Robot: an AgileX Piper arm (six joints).
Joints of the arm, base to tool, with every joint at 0 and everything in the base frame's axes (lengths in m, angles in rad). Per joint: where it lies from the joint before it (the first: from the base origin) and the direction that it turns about. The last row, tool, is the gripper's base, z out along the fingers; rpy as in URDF.
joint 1: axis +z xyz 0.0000 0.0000 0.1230
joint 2: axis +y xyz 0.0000 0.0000 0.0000
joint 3: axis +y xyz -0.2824 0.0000 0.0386
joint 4: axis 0.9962 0 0.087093 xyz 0.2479 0.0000 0.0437
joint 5: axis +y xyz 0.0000 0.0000 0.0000
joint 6: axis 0.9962 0 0.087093 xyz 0.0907 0.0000 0.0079
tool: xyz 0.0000 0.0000 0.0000 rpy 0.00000 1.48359 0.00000
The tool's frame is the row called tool.
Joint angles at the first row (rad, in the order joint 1, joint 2, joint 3, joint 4, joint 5, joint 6):
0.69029 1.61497 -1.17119 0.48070 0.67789 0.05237
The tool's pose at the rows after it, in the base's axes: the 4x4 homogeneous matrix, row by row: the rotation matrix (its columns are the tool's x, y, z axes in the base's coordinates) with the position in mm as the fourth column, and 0 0 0 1 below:
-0.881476, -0.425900, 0.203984, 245.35; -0.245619, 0.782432, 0.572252, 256.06; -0.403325, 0.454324, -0.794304, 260.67; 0, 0, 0, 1
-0.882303, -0.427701, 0.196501, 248.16; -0.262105, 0.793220, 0.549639, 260.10; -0.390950, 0.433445, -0.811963, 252.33; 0, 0, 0, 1
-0.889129, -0.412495, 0.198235, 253.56; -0.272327, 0.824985, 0.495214, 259.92; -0.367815, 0.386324, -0.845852, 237.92; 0, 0, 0, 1
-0.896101, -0.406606, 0.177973, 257.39; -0.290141, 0.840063, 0.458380, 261.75; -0.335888, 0.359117, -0.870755, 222.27; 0, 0, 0, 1
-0.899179, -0.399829, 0.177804, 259.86; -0.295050, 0.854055, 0.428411, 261.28; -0.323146, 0.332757, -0.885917, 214.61; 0, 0, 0, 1
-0.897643, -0.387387, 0.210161, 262.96; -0.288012, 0.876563, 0.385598, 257.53; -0.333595, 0.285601, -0.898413, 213.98; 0, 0, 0, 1
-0.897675, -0.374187, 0.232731, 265.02; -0.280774, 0.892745, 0.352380, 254.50; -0.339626, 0.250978, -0.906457, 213.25; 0, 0, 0, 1
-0.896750, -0.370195, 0.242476, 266.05; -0.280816, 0.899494, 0.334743, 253.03; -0.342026, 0.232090, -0.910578, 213.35; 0, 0, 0, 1
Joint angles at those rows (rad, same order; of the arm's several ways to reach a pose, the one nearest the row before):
0.73244 1.65668 -1.20845 0.48070 0.67540 0.05237
0.73950 1.68583 -1.21779 0.45303 0.67541 0.06692
0.73949 1.72172 -1.21776 0.38148 0.67375 0.11779
0.73951 1.76321 -1.21777 0.35716 0.67588 0.12736
0.73949 1.78235 -1.21777 0.31983 0.67591 0.15399
0.73951 1.78236 -1.21998 0.23103 0.67588 0.22593
0.73949 1.78236 -1.21999 0.16575 0.67812 0.28161
0.73951 1.78237 -1.22204 0.13320 0.68377 0.30614

